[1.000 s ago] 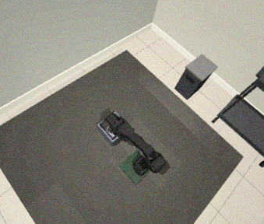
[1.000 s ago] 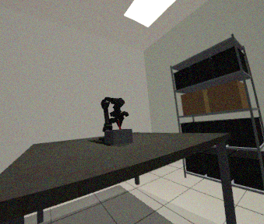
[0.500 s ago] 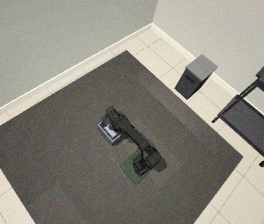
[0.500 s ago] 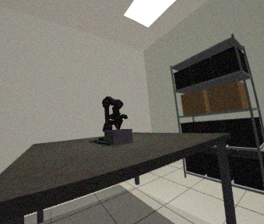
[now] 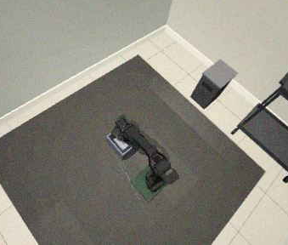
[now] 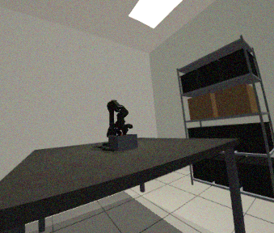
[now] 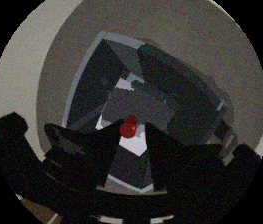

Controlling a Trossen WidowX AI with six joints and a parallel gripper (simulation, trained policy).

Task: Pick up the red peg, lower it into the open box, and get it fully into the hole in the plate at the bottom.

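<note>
Right now the red peg is right at my gripper tip. From my gripper tip the other things lie so: grey box: 40 mm below, 10 mm ahead.
</note>
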